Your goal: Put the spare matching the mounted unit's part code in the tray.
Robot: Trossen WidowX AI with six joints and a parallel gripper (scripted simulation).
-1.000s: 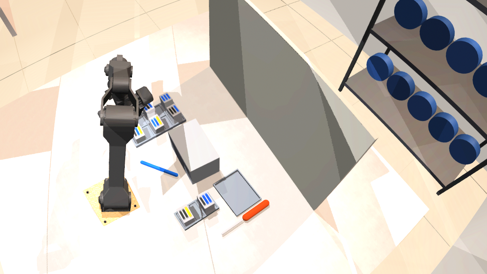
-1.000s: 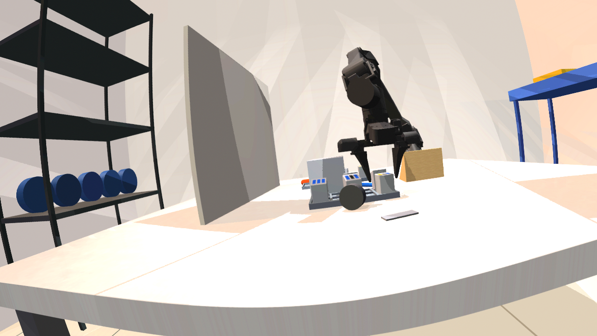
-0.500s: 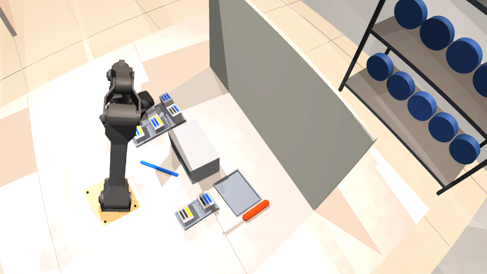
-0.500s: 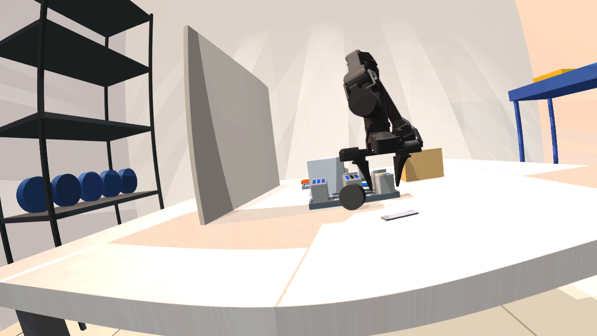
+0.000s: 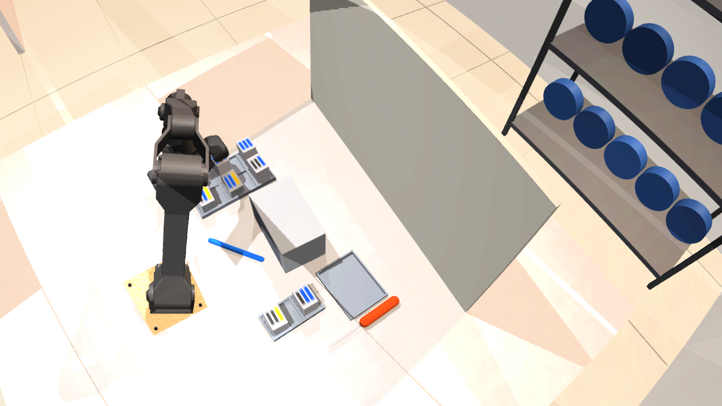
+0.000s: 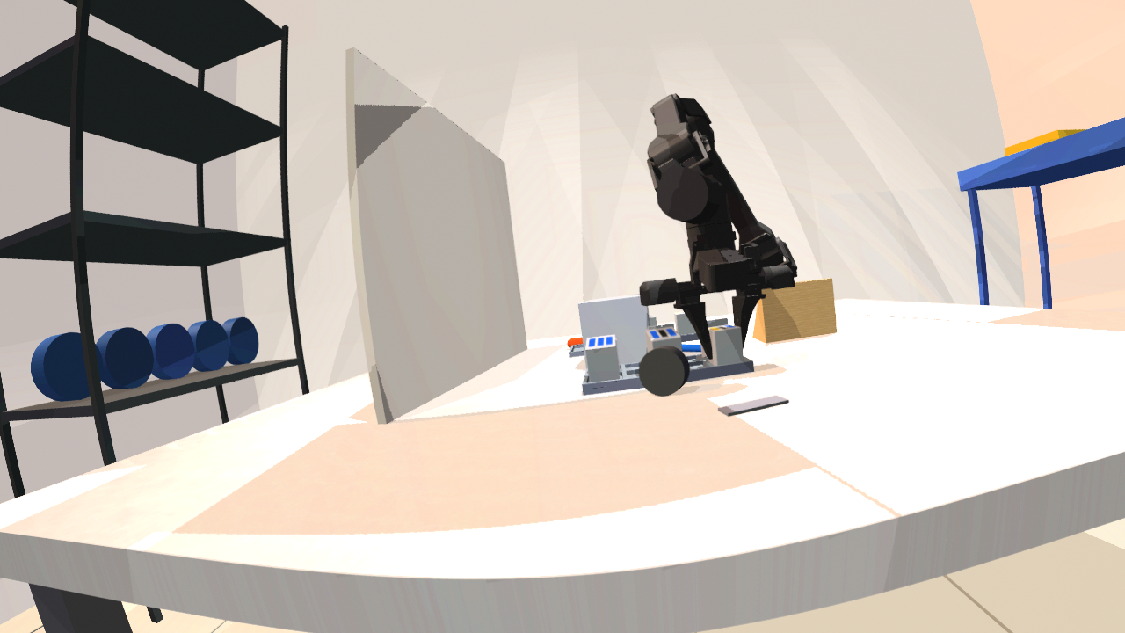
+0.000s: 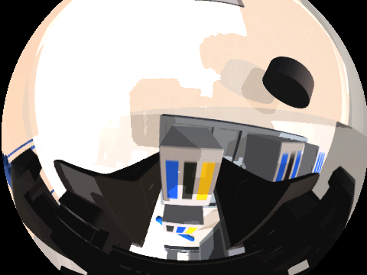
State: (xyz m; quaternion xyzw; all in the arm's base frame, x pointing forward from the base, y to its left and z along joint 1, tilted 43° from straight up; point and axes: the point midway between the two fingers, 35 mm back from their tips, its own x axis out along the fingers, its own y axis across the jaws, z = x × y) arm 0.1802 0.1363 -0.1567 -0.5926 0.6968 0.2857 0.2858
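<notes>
Right now my gripper tip is 13 cm short of the shallow tray, 42 cm to the left of it and 1 cm above it. Also, from my gripper tip: black puck: 9 cm ahead, 7 cm to the left, 1 cm above; blue stick: 2 cm behind, 20 cm to the right, 1 cm below; grey spare: 2 cm above.
</notes>
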